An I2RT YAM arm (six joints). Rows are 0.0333 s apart.
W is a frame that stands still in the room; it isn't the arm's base.
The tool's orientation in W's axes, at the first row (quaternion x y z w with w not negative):
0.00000, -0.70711, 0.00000, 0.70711
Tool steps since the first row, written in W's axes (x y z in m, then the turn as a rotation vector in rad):
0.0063, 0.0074, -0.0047, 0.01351, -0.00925, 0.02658
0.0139, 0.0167, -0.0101, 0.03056, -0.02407, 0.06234
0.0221, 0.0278, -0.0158, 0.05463, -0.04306, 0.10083
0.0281, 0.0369, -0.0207, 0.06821, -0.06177, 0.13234
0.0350, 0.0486, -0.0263, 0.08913, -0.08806, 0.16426
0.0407, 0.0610, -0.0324, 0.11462, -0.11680, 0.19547
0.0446, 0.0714, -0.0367, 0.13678, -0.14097, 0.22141
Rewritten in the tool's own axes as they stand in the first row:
-0.0047, 0.0074, -0.0063, 0.02658, -0.00925, -0.01351
-0.0101, 0.0167, -0.0139, 0.06234, -0.02407, -0.03056
-0.0158, 0.0278, -0.0221, 0.10083, -0.04306, -0.05463
-0.0207, 0.0369, -0.0281, 0.13234, -0.06177, -0.06821
-0.0263, 0.0486, -0.0350, 0.16426, -0.08806, -0.08913
-0.0324, 0.0610, -0.0407, 0.19547, -0.11680, -0.11462
-0.0367, 0.0714, -0.0446, 0.22141, -0.14097, -0.13678

